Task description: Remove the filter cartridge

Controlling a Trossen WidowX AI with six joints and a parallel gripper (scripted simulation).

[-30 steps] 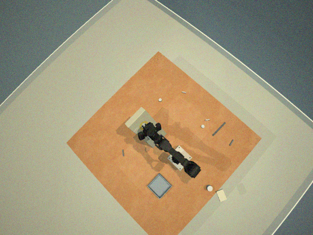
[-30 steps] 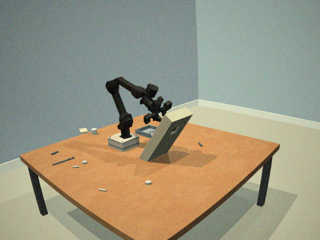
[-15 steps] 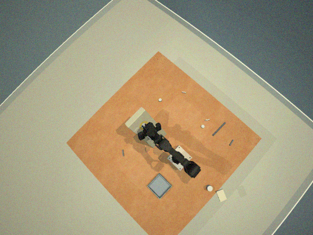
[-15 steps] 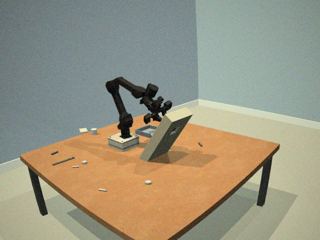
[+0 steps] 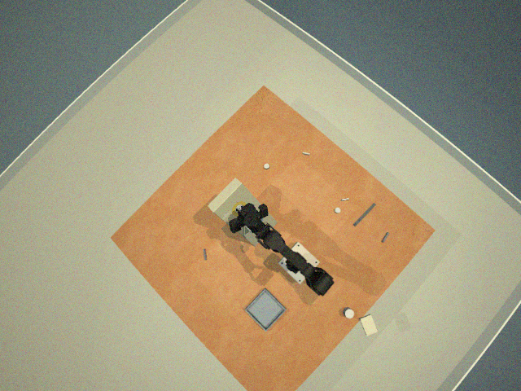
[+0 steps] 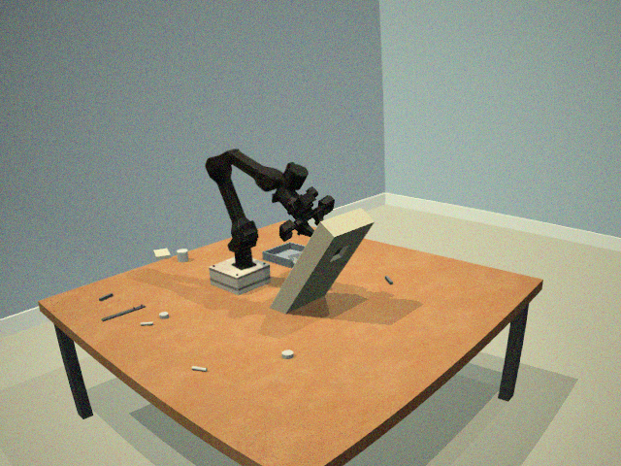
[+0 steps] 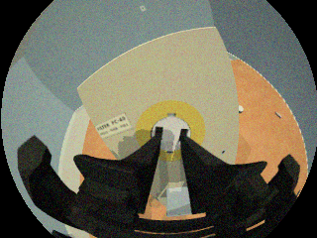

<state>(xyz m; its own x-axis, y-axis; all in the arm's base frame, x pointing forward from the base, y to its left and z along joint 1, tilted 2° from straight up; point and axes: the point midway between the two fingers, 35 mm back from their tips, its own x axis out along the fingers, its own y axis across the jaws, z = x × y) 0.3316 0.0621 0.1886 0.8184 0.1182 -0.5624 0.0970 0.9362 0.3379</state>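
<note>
Right now the white cartridge is 2 cm ahead of my gripper tip and 1 cm below it. Round my gripper tip: pale block (85 cm behind, 17 cm to the right, 23 cm below); blue-grey tray (47 cm behind, 21 cm to the left, 22 cm below); beige service panel (3 cm behind, 9 cm below).
</note>
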